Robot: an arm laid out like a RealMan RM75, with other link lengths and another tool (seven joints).
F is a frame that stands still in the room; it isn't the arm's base.
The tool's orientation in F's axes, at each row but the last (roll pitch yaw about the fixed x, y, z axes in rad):
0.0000, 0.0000, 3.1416
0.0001, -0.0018, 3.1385
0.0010, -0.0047, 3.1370
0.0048, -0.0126, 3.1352
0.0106, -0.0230, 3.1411
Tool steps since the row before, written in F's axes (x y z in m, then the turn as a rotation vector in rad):
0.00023, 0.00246, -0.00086, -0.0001, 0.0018, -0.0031
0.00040, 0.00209, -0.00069, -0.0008, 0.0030, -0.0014
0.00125, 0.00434, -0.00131, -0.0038, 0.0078, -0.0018
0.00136, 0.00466, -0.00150, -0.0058, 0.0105, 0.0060
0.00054, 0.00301, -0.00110, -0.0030, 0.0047, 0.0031
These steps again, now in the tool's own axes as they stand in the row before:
-0.00023, -0.00246, -0.00086, 0.0001, -0.0018, -0.0031
-0.00039, -0.00209, -0.00069, 0.0008, -0.0030, -0.0014
-0.00124, -0.00435, -0.00130, 0.0038, -0.0078, -0.0018
-0.00135, -0.00468, -0.00146, 0.0059, -0.0104, 0.0060
-0.00056, -0.00302, -0.00106, 0.0031, -0.0047, 0.0031

